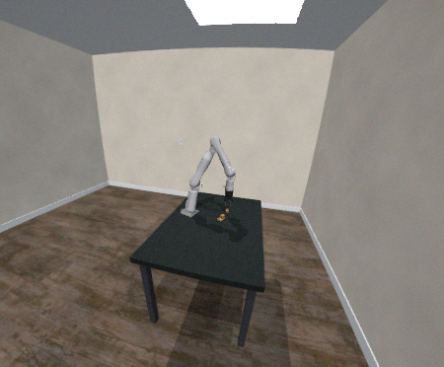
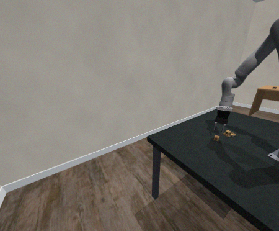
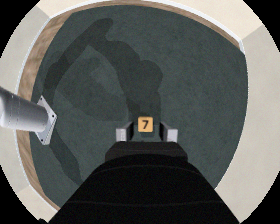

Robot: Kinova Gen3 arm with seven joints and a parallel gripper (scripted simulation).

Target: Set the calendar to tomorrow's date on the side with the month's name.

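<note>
Now: hand 8 cm above the wooden date cube.
</note>
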